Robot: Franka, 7 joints.
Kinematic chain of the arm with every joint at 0, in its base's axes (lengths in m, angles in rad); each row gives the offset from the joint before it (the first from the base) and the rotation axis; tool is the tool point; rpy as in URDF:
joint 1: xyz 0 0 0.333 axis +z
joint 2: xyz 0 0 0 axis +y
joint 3: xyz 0 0 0.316 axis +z
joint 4: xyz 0.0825 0 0 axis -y
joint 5: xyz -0.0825 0 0.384 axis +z
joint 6: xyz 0 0 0 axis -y
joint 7: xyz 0.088 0 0 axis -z
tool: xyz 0 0 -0.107 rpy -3.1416 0 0
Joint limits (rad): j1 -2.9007..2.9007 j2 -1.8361..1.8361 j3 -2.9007..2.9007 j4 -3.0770..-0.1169 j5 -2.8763..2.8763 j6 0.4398..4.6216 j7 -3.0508..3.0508
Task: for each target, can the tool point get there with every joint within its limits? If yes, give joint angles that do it. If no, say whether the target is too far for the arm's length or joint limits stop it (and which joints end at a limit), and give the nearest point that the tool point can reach.
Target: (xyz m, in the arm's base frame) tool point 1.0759 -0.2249 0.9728
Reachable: no: too far | nearest point 0.7257 -0.1517 0.7646 | short by 0.414 m
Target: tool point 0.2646 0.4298 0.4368
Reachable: yes | joints 0.5170 0.2427 0.8259 -1.9690 -1.2829 0.8793 1.4651
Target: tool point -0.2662 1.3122 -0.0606
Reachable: no: too far | nearest point -0.1636 0.8066 0.0910 | short by 0.538 m
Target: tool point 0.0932 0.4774 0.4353
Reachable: yes | joints -0.0157 0.9051 1.8389 -2.0136 -0.8710 1.2110 -1.8460
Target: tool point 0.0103 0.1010 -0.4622
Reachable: no: joint limits stop it (at a limit: joint 2) | nearest point 0.0139 0.1359 -0.3401 | short by 0.127 m
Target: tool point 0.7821 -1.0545 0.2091
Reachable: no: too far | nearest point 0.5088 -0.6860 0.2524 | short by 0.461 m
